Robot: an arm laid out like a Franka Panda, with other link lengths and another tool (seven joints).
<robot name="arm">
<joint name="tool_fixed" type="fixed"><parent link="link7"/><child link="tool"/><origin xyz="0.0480 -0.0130 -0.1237" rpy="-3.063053 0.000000 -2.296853"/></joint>
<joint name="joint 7" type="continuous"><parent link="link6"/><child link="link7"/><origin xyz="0.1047 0.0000 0.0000"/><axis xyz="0 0 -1"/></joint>
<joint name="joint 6" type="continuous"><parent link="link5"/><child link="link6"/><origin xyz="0.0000 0.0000 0.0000"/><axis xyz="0 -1 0"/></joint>
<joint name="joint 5" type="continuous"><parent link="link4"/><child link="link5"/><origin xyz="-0.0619 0.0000 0.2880"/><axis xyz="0 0 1"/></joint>
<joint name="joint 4" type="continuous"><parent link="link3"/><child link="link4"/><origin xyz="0.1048 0.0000 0.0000"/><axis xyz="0 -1 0"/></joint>
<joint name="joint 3" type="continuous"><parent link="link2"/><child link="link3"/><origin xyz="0.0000 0.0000 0.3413"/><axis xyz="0 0 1"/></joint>
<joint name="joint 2" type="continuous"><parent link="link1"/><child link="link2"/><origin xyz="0.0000 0.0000 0.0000"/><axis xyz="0 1 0"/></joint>
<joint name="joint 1" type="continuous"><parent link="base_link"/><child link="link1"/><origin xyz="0.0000 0.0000 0.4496"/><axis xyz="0 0 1"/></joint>
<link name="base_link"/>
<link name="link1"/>
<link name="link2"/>
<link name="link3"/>
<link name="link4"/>
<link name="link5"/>
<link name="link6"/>
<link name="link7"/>
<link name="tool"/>
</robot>
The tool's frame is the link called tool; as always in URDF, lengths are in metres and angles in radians. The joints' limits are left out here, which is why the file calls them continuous.
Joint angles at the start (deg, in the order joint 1, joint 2, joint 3, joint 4, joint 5, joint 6, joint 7):
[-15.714 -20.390 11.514 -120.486 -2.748 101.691 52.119]
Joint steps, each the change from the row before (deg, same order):
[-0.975 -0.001 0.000 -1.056 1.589 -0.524 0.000]
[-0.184 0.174 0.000 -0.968 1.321 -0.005 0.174]
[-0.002 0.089 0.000 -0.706 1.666 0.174 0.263]
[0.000 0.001 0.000 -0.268 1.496 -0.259 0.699]
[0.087 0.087 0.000 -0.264 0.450 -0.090 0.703]
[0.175 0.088 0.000 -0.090 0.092 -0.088 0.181]
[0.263 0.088 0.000 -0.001 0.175 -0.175 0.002]
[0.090 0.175 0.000 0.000 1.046 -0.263 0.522]
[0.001 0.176 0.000 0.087 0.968 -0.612 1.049]
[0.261 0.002 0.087 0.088 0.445 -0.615 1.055]
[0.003 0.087 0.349 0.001 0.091 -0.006 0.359]
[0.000 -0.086 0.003 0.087 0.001 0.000 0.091]
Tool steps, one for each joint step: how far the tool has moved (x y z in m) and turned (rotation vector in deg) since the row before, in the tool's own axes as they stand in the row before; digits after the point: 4 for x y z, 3 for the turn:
[0.0041 -0.0031 0.0110 -1.446 1.869 1.106]
[0.0019 0.0017 0.0093 -1.254 1.286 0.492]
[0.0014 0.0031 0.0064 -1.600 0.778 0.538]
[0.0021 0.0024 0.0035 -1.419 0.718 0.948]
[0.0011 0.0011 0.0030 -0.408 0.532 0.677]
[0.0002 0.0013 0.0014 -0.068 0.273 0.007]
[0.0002 0.0021 0.0009 -0.144 0.259 -0.250]
[0.0006 0.0023 0.0024 -1.000 0.591 0.580]
[0.0016 0.0014 0.0025 -0.894 0.903 1.145]
[0.0024 0.0028 0.0009 -0.304 0.654 0.731]
[0.0002 0.0027 0.0006 0.058 0.121 0.048]
[0.0003 0.0000 -0.0012 -0.013 -0.164 0.090]

